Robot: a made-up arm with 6 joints.
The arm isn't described. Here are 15 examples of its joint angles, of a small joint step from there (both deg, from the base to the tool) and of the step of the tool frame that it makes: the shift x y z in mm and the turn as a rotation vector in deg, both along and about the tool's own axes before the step.
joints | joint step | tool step
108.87 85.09 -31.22 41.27 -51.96 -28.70 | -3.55 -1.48 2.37 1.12 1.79 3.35 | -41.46 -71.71 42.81 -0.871 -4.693 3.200
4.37 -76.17 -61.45 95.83 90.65 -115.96 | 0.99 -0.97 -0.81 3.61 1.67 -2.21 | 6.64 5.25 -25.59 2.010 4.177 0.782
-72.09 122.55 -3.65 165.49 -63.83 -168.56 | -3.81 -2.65 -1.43 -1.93 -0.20 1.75 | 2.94 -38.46 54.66 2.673 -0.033 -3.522
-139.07 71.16 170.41 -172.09 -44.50 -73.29 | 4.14 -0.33 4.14 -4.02 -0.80 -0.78 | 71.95 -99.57 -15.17 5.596 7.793 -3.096
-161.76 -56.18 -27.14 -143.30 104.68 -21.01 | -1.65 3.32 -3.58 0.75 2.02 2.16 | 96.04 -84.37 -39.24 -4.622 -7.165 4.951
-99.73 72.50 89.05 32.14 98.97 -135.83 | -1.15 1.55 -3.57 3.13 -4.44 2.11 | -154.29 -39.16 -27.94 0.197 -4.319 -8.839
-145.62 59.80 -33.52 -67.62 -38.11 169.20 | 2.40 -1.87 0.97 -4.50 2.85 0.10 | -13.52 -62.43 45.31 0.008 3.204 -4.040
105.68 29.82 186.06 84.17 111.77 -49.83 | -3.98 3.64 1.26 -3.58 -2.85 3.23 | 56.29 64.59 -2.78 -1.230 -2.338 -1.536
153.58 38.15 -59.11 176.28 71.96 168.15 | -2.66 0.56 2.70 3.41 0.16 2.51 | -57.96 -28.52 30.32 -3.090 -2.048 -0.244
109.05 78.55 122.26 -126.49 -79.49 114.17 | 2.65 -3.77 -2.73 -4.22 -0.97 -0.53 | 128.49 -12.30 28.27 1.952 -6.661 0.441
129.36 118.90 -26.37 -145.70 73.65 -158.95 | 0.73 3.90 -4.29 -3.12 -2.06 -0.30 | 150.02 88.33 50.86 -2.603 3.481 5.377
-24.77 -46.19 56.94 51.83 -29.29 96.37 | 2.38 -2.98 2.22 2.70 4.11 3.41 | -74.88 -28.25 -179.33 -1.683 5.133 -6.046
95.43 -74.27 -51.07 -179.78 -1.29 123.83 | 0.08 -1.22 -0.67 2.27 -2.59 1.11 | -15.79 3.88 1.42 -3.343 -1.641 2.684
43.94 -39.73 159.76 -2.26 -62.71 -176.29 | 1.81 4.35 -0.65 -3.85 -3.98 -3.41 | 90.40 45.82 155.28 6.715 -8.764 -2.416
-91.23 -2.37 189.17 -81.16 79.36 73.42 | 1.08 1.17 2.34 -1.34 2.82 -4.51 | 21.88 -31.54 35.25 5.682 -0.415 -4.120
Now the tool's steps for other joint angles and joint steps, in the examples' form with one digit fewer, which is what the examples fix.
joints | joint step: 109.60 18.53 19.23 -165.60 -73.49 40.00 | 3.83 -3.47 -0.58 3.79 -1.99 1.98
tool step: 86.4 -0.8 -156.3 -0.19 7.21 0.60
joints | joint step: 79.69 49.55 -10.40 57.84 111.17 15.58 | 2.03 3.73 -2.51 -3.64 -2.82 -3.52
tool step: -51.2 153.9 -36.2 8.25 6.26 -2.21
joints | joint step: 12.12 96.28 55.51 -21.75 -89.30 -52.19 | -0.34 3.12 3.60 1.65 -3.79 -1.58
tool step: 30.0 -1.8 37.0 1.68 0.82 -3.45
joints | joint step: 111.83 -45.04 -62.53 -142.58 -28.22 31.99 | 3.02 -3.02 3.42 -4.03 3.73 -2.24
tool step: 4.0 98.0 -80.6 4.58 1.40 3.93
